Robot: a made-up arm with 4 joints. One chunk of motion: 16 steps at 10 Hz.
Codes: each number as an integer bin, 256 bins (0 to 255) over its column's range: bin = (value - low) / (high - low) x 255, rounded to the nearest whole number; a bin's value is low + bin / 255 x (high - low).
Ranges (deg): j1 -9.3..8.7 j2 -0.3..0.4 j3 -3.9..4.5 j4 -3..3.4
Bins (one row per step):
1: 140 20 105 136
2: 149 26 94 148
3: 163 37 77 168
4: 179 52 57 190
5: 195 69 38 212
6: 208 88 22 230
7: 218 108 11 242
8: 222 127 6 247
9: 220 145 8 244
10: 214 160 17 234
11: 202 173 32 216
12: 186 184 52 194
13: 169 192 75 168
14: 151 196 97 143
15: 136 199 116 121
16: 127 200 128 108
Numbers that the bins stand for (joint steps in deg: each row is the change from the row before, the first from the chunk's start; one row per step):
1: 0.582 -0.245 -0.441 0.413
2: 1.218 -0.229 -0.804 0.715
3: 2.206 -0.198 -1.364 1.216
4: 3.335 -0.157 -2.022 1.769
5: 4.465 -0.111 -2.648 2.321
6: 5.382 -0.058 -3.175 2.773
7: 6.088 -0.004 -3.538 3.074
8: 6.371 0.049 -3.702 3.199
9: 6.229 0.098 -3.636 3.124
10: 5.806 0.139 -3.340 2.873
11: 4.959 0.175 -2.846 2.421
12: 3.829 0.205 -2.187 1.869
13: 2.629 0.227 -1.429 1.216
14: 1.359 0.238 -0.705 0.589
15: 0.300 0.246 -0.079 0.037
16: -0.335 0.249 0.316 -0.289

